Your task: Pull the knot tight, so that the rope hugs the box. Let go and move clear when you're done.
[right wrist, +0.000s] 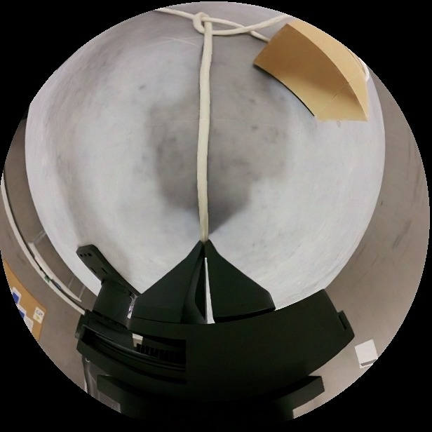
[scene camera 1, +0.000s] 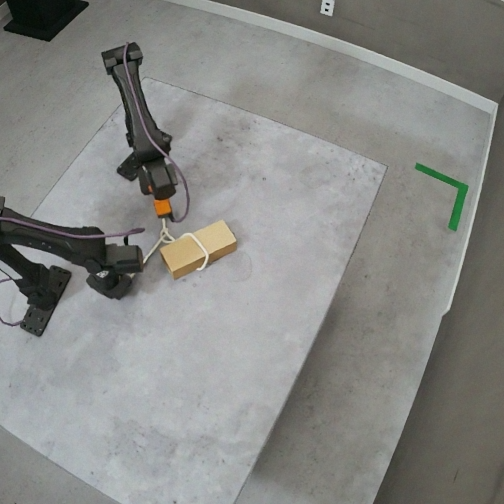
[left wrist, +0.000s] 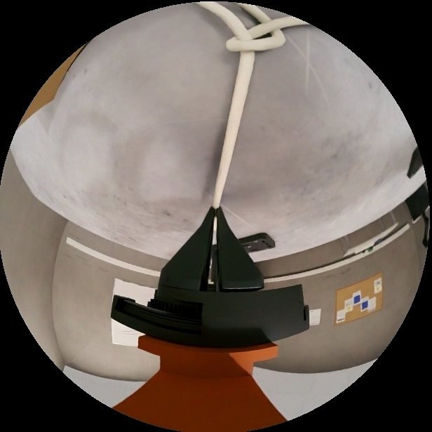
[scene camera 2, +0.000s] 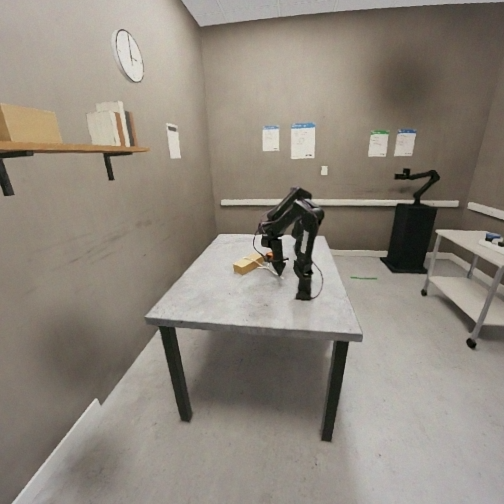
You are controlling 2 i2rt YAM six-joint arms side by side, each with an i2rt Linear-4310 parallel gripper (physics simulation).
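The tan box [scene camera 1: 220,239] [scene camera 2: 244,265] [left wrist: 47,97] [right wrist: 312,72] lies on the table. The cream rope [scene camera 1: 205,256] [left wrist: 235,117] [right wrist: 203,125] passes over its middle and down its side. Its underside is hidden. A small knot [scene camera 1: 165,235] [left wrist: 255,44] sits off the box's upper-left side in scene camera 1, with a gap between them. My left gripper [left wrist: 215,210] [scene camera 1: 164,218] is shut on one rope end. My right gripper [right wrist: 204,244] is shut on the other rope end and its tips are hidden in scene camera 1. Both tails look straight.
Both arms stand on the grey table [scene camera 1: 200,375] [scene camera 2: 225,310], the right arm's wrist left of the box in scene camera 1. A shelf [scene camera 2: 75,147] is on the wall. A cart [scene camera 2: 492,295] and a black pedestal [scene camera 2: 412,235] stand off the table.
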